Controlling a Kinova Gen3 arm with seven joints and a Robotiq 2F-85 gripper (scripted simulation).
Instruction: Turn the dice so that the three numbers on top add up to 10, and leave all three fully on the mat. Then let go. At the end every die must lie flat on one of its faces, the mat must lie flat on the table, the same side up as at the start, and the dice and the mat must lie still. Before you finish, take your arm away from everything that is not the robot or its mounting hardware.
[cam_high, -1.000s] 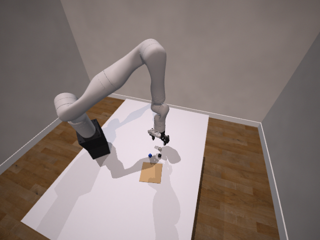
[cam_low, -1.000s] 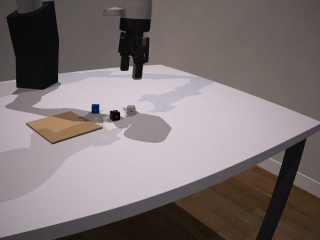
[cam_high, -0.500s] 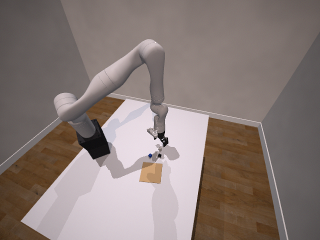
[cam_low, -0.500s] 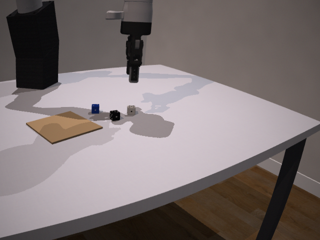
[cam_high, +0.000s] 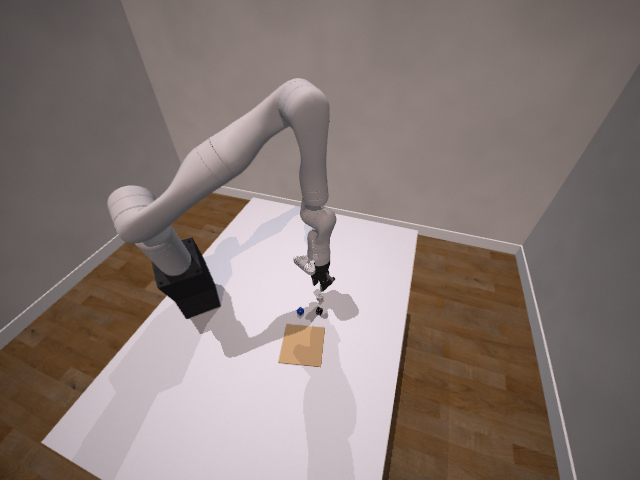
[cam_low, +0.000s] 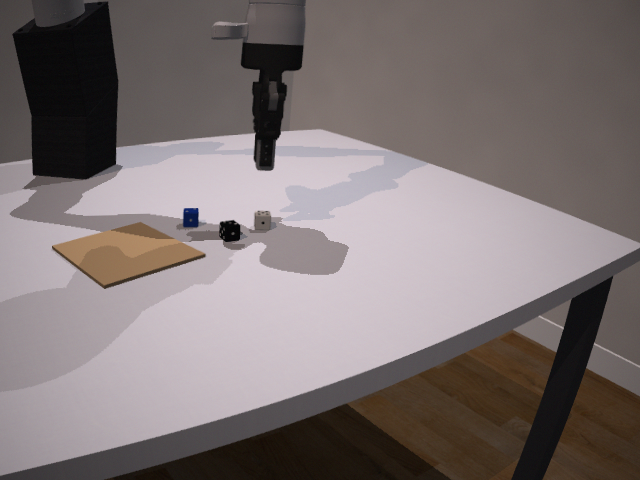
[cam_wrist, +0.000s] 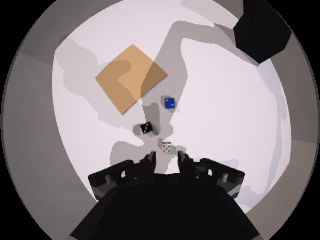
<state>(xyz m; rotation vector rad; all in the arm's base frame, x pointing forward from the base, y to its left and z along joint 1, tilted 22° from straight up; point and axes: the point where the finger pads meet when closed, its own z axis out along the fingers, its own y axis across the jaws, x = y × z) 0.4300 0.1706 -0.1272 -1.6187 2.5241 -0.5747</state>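
The white die is 90 mm below my hand. From my hand the other things lie so: blue die: 90 mm below, 80 mm to the right, 50 mm behind; then tan mat: 190 mm to the right, 100 mm below, 10 mm ahead; then black die: 90 mm below, 50 mm to the right, 20 mm ahead.
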